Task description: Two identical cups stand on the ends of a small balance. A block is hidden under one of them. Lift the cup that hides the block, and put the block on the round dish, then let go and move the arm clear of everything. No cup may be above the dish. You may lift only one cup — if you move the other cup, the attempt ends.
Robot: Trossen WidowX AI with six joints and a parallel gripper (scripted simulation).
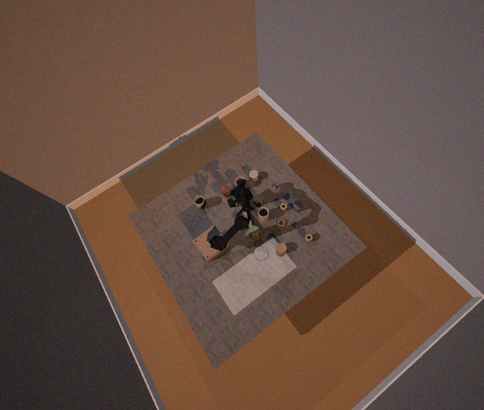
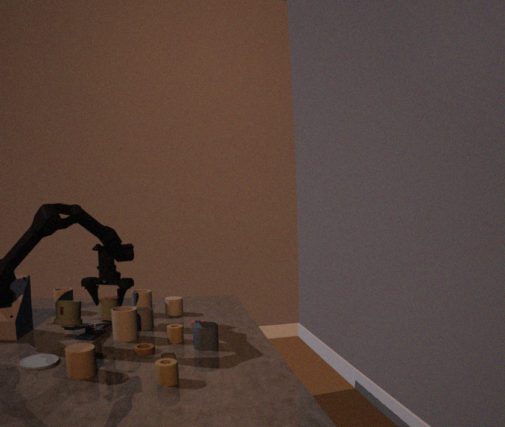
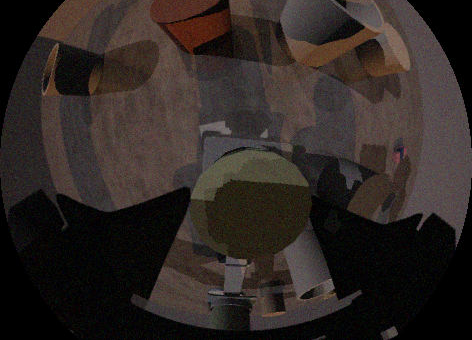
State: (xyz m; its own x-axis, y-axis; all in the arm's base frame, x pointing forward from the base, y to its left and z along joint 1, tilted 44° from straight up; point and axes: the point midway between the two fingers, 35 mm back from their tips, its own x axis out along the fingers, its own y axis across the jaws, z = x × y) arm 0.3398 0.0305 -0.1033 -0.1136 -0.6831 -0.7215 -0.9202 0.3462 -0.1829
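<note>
The pale green block is 30 mm below my gripper tip. From my gripper tip the other things lie so: beam (130 mm to the right, 50 mm behind, 30 mm below); then red piece (160 mm to the left, 30 mm below, 10 mm behind); then green cup (250 mm to the right, 100 mm behind, 40 mm above).
</note>
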